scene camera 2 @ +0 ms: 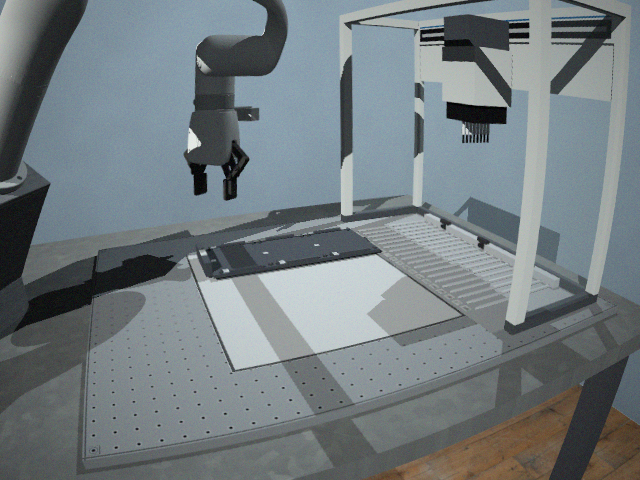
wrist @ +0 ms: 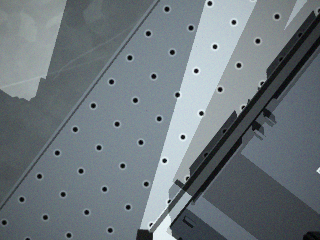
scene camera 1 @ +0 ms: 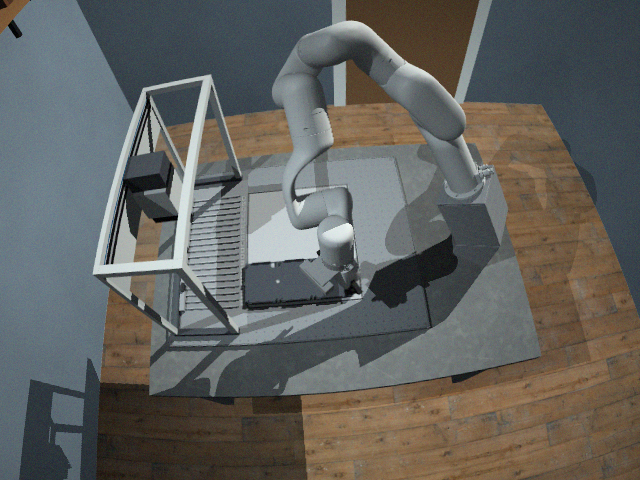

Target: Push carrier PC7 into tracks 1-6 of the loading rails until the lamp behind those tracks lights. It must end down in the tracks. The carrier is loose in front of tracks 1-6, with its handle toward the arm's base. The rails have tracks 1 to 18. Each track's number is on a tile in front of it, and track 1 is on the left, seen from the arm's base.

Labels:
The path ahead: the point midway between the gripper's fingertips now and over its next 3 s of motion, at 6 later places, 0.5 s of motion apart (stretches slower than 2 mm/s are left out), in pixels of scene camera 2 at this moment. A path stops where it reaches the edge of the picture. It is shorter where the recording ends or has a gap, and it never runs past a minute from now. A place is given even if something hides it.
My gripper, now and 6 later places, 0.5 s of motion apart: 215,196; 190,204; 174,209; 175,215; 176,226; 177,238; 179,250

